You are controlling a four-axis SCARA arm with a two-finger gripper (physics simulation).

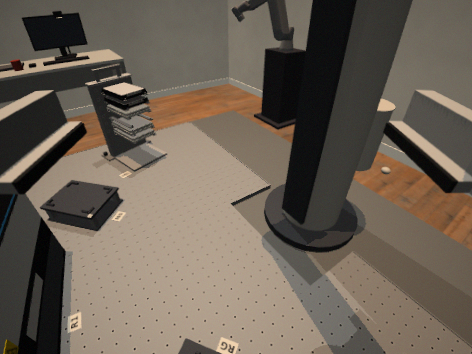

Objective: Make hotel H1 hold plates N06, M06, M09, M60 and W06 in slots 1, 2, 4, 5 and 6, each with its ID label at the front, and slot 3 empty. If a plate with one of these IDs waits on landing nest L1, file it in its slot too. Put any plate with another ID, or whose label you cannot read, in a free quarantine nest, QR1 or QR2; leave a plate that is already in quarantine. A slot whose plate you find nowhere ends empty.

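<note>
The plate hotel [103, 120] stands at the back left of the perforated deck, with several plates stacked in it. A plate with a pale top and dark sides [124, 90] is uppermost; lighter plates [131, 128] sit lower. Their ID labels cannot be read, and I cannot tell which slots are filled. A dark, low nest [81, 196] with corner brackets stands in front of the hotel, with no plate on it; its small label [118, 216] is too blurred to read. My gripper [235, 108] is open, its fingers wide apart at the left and right, with no plate between them.
The arm's thick column [327, 115] rises right of centre on a round base. A dark machine [22, 260] stands at the left edge by a label R1 [74, 321]. Part of a dark block [196, 347] shows at the bottom beside a label RG [227, 345].
</note>
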